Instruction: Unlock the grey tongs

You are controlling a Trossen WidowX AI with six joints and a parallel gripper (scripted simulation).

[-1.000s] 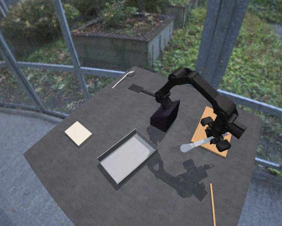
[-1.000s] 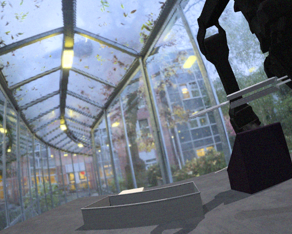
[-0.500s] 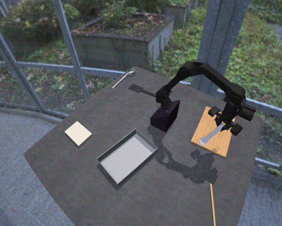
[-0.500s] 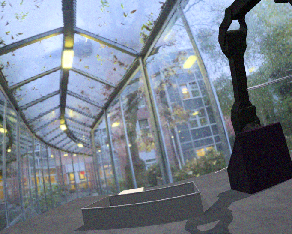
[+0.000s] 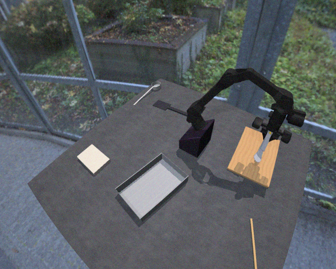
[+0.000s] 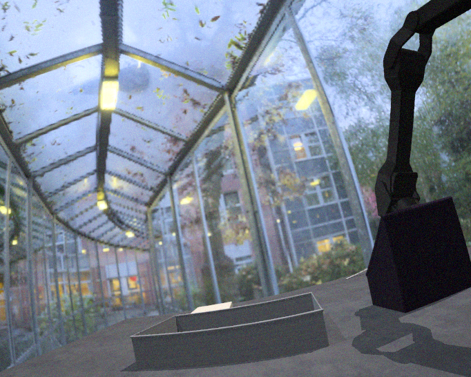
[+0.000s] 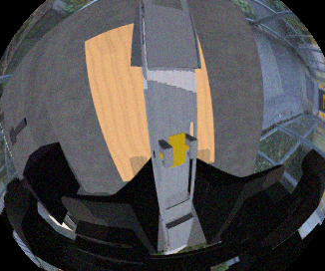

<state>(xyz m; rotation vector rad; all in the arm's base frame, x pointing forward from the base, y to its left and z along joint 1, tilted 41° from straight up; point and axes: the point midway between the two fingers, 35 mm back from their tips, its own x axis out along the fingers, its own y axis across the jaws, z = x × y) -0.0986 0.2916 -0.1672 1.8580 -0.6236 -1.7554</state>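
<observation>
Now: the yellow lock piece 40 mm above my gripper tip and 30 mm behind it. Round my gripper tip: wooden board (160 mm below, 40 mm behind, 10 mm to the right); then spatula (660 mm to the right, 160 mm below, 40 mm behind); then grey roasting tin (480 mm ahead, 340 mm to the right, 140 mm below).
</observation>
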